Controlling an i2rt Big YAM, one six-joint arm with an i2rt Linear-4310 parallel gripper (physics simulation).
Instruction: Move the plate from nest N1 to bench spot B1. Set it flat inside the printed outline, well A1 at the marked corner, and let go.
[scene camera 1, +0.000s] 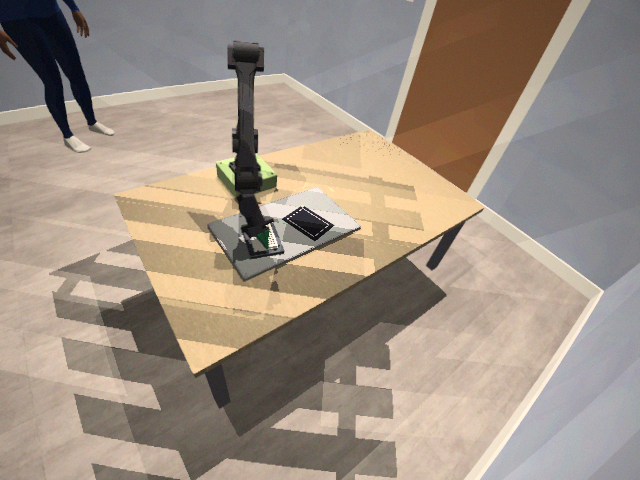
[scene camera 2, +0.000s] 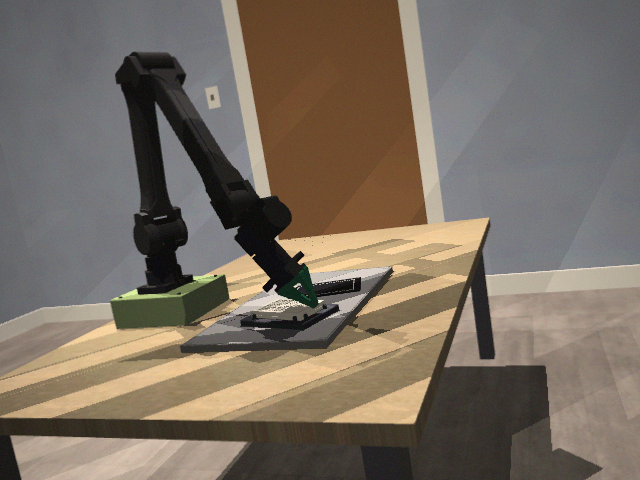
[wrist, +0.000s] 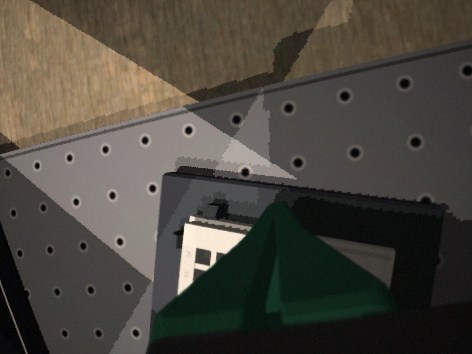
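Seen in the pictures: gripper, between the fingertips: (scene camera 1: 267, 249) (scene camera 2: 316, 306) (wrist: 280, 215); arm's base, origin of its link: (scene camera 2: 166, 287).
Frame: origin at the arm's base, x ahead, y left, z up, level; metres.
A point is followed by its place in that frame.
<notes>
The white well plate (scene camera 1: 273, 236) @(x 0.403, y -0.076, z -0.030 m) (scene camera 2: 279, 307) @(x 0.362, y -0.115, z -0.031 m) (wrist: 206, 242) @(x 0.440, y -0.093, z -0.029 m) lies in its black nest (scene camera 1: 267, 252) @(x 0.451, y -0.126, z -0.043 m) (scene camera 2: 290, 322) @(x 0.412, y -0.173, z -0.043 m) (wrist: 168, 225) @(x 0.447, y -0.068, z -0.043 m) on the near end of the grey perforated board (scene camera 1: 228, 238) @(x 0.318, y -0.214, z -0.055 m) (scene camera 2: 223, 335) @(x 0.277, y -0.202, z -0.055 m) (wrist: 322, 123) @(x 0.484, y -0.143, z -0.055 m). My gripper (scene camera 1: 264, 238) @(x 0.449, y -0.125, z -0.029 m) (scene camera 2: 310, 298) @(x 0.449, y -0.125, z -0.029 m) (wrist: 280, 215) @(x 0.449, y -0.125, z -0.029 m) sits low over the plate. Its green fingers are pressed together into one point, with nothing between them. They hide most of the plate in the wrist view. The dark bench spot with its printed white outline (scene camera 1: 292, 213) @(x 0.302, y 0.067, z -0.053 m) (scene camera 2: 337, 286) @(x 0.402, y 0.107, z -0.053 m) lies on the far half of the board, apart from the gripper.
The arm's green base (scene camera 1: 225, 173) @(x 0.008, y -0.093, z 0.000 m) (scene camera 2: 170, 305) @(x 0.078, y -0.094, z -0.020 m) stands on the wooden table (scene camera 1: 385, 190) @(x 0.336, y 0.574, z -0.068 m) (scene camera 2: 390, 333) @(x 0.607, y -0.179, z -0.068 m) behind the board. A brown door (scene camera 2: 332, 114) is behind the table. A person's legs (scene camera 1: 87, 100) show at the far left.
</notes>
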